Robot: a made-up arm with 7 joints.
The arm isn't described. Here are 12 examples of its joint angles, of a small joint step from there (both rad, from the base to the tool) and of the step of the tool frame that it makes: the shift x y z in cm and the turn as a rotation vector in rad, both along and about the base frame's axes.
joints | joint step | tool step
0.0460 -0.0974 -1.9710 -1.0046 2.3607 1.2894 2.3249 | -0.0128 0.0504 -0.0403 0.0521 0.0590 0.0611 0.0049 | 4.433 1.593 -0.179 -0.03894 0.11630 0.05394
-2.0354 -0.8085 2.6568 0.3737 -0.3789 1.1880 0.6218 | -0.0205 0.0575 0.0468 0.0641 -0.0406 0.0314 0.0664 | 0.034 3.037 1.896 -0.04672 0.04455 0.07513
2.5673 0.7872 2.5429 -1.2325 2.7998 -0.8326 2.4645 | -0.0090 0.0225 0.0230 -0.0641 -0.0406 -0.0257 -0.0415 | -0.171 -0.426 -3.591 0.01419 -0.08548 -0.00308
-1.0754 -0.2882 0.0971 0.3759 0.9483 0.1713 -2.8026 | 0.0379 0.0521 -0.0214 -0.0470 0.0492 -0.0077 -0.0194 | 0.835 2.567 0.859 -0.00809 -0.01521 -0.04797
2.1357 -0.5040 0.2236 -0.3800 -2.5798 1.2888 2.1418 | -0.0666 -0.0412 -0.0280 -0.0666 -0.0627 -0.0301 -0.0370 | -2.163 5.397 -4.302 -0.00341 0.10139 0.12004
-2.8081 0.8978 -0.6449 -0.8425 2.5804 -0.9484 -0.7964 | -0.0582 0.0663 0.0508 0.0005 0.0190 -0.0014 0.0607 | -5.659 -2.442 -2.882 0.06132 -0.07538 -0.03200
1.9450 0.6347 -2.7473 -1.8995 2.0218 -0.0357 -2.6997 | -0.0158 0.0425 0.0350 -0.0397 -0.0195 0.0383 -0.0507 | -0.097 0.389 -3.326 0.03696 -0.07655 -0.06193
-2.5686 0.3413 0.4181 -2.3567 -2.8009 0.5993 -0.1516 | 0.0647 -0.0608 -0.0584 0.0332 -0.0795 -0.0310 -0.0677 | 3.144 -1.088 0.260 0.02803 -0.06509 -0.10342
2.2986 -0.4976 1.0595 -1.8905 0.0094 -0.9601 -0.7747 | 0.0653 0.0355 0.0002 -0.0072 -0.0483 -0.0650 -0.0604 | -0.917 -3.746 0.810 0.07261 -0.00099 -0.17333
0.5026 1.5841 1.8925 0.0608 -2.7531 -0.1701 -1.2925 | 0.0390 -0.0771 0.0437 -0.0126 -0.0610 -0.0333 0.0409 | -1.965 -2.430 6.876 -0.06438 -0.06634 -0.05765
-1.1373 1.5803 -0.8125 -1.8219 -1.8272 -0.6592 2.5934 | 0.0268 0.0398 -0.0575 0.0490 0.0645 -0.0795 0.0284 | 2.244 -0.149 -3.966 -0.06766 0.19759 -0.01311
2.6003 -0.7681 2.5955 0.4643 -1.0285 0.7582 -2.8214 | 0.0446 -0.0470 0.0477 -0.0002 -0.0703 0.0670 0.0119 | 4.231 -1.493 -3.104 -0.02751 0.04701 0.00685
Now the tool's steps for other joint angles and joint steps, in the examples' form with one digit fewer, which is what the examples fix.
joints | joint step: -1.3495 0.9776 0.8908 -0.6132 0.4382 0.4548 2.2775 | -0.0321 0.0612 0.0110 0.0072 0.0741 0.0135 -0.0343
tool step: -1.00 3.67 -3.94 -0.0382 -0.0033 -0.0165
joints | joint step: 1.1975 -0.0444 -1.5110 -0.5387 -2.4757 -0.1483 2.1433 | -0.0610 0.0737 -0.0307 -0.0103 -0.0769 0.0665 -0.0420
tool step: 2.91 -7.22 -0.42 0.0053 -0.0652 0.1754
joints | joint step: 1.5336 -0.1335 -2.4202 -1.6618 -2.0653 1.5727 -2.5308 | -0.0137 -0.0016 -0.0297 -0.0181 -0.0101 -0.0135 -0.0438
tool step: 0.89 -0.94 -0.40 -0.0286 0.0116 0.0317
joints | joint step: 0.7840 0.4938 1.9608 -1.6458 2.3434 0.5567 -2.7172 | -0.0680 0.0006 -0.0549 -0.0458 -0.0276 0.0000 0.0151
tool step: -2.20 4.60 -0.19 0.0196 0.0214 0.1350
